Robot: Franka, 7 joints.
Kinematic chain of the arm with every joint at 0, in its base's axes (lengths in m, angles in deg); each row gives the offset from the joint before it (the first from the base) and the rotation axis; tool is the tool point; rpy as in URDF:
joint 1: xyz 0 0 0.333 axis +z
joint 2: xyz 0 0 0 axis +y
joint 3: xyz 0 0 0.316 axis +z
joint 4: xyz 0.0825 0 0 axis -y
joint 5: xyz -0.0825 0 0.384 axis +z
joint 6: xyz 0 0 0 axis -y
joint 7: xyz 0.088 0 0 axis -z
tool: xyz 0 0 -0.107 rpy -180 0 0
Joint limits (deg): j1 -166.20..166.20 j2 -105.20..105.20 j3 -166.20..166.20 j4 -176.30..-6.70 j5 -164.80..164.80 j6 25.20..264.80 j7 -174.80..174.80
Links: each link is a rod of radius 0.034 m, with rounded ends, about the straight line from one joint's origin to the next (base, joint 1, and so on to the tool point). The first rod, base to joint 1, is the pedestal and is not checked.
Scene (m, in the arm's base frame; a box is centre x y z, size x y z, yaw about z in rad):
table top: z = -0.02
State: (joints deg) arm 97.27 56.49 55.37 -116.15 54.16 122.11 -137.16
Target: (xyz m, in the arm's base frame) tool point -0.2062 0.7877 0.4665
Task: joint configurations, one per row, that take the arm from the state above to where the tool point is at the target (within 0.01 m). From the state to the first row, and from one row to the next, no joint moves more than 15 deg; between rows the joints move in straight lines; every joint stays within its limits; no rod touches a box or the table.
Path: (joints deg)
1: 93.70 56.29 53.96 -103.92 54.23 125.65 -137.16
2: 90.13 56.09 52.55 -91.69 54.30 129.18 -137.16
3: 86.56 55.88 51.14 -79.46 54.37 132.72 -137.16
4: 82.98 55.68 49.73 -67.23 54.44 136.25 -137.16
5: 79.41 55.48 48.32 -55.00 54.50 139.79 -137.16

